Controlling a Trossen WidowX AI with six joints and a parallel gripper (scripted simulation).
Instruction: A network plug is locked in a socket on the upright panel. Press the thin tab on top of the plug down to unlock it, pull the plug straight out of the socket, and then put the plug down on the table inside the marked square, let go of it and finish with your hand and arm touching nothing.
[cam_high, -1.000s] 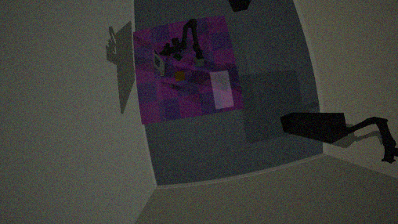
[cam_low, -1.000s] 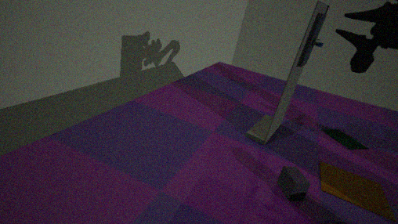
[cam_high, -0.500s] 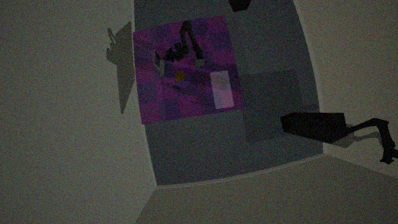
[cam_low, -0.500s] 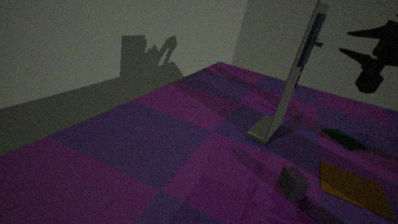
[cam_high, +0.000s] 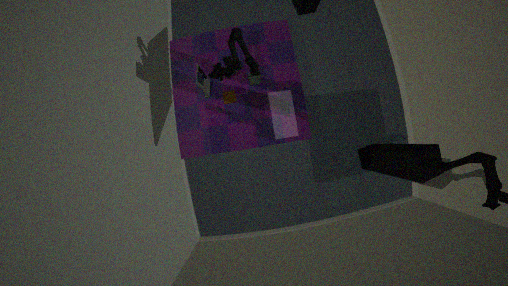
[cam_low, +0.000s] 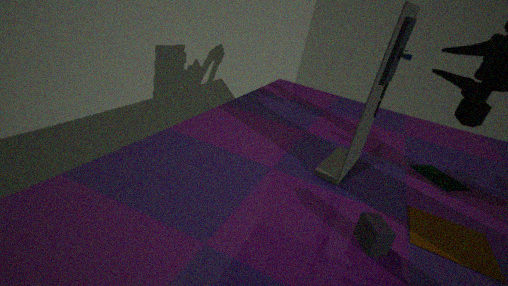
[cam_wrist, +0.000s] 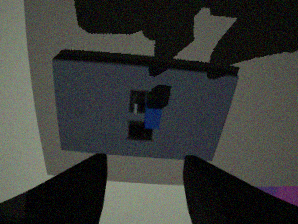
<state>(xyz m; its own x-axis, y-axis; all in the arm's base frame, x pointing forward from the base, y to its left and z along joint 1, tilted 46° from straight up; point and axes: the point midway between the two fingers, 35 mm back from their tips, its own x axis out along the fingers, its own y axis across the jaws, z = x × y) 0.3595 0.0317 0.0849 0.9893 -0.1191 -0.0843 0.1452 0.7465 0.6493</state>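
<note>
My gripper tip is now 9 cm past the orange marked square, 13 cm to the right of it and 26 cm above it. From my gripper tip the other things lie so: small grey block: 4 cm ahead, 22 cm to the left, 24 cm below; upright grey panel: 8 cm ahead, 1 cm to the right, 10 cm below; dark flat patch: 14 cm behind, 12 cm to the right, 26 cm below.
</note>
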